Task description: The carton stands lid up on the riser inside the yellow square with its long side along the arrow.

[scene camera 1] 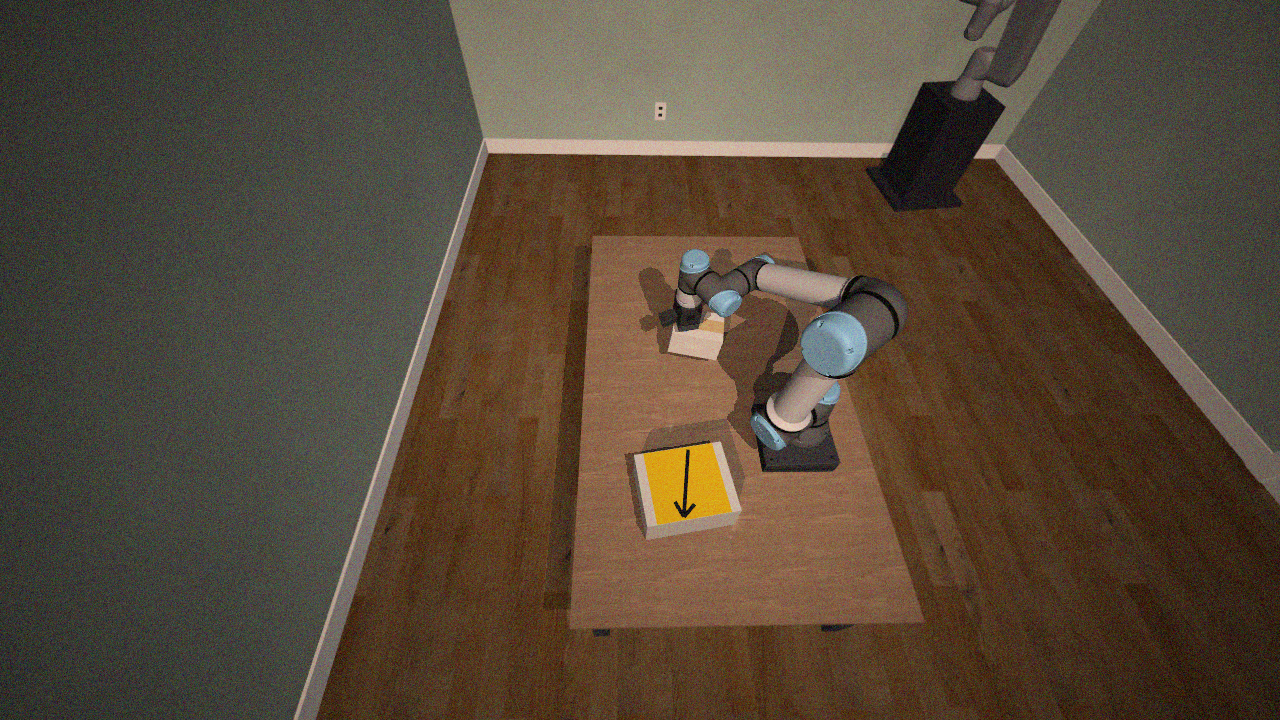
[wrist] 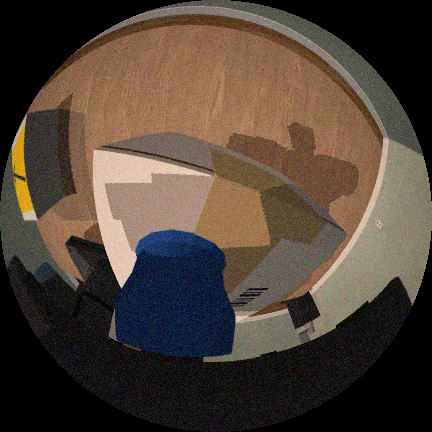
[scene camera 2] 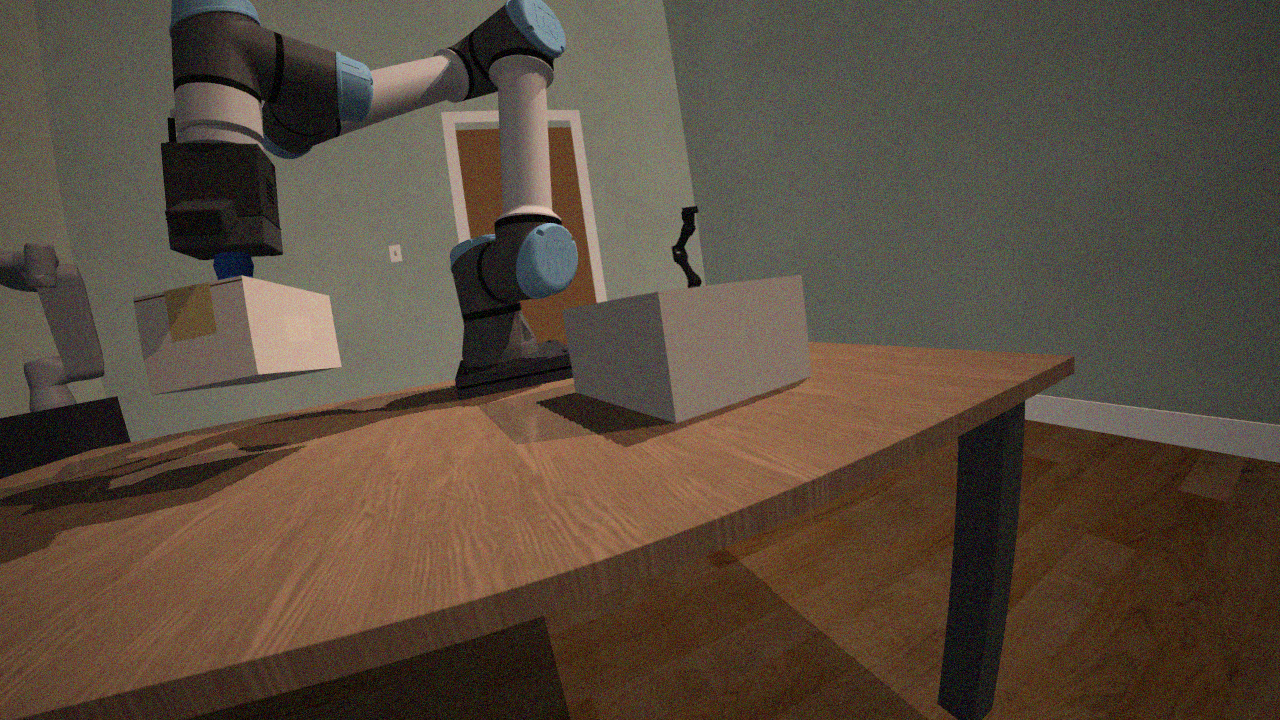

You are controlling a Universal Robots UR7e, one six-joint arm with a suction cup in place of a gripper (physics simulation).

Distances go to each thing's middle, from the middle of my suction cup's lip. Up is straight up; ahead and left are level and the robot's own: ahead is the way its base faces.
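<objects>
My suction cup's 5 cm past the carton point(scene camera 2: 240, 330) and 1 cm to the left of it, and it's 6 cm above it. As for the grey riser point(scene camera 2: 677, 354), counting from my suction cup, that one's 47 cm to the left and 8 cm ahead, and 15 cm below.
</objects>
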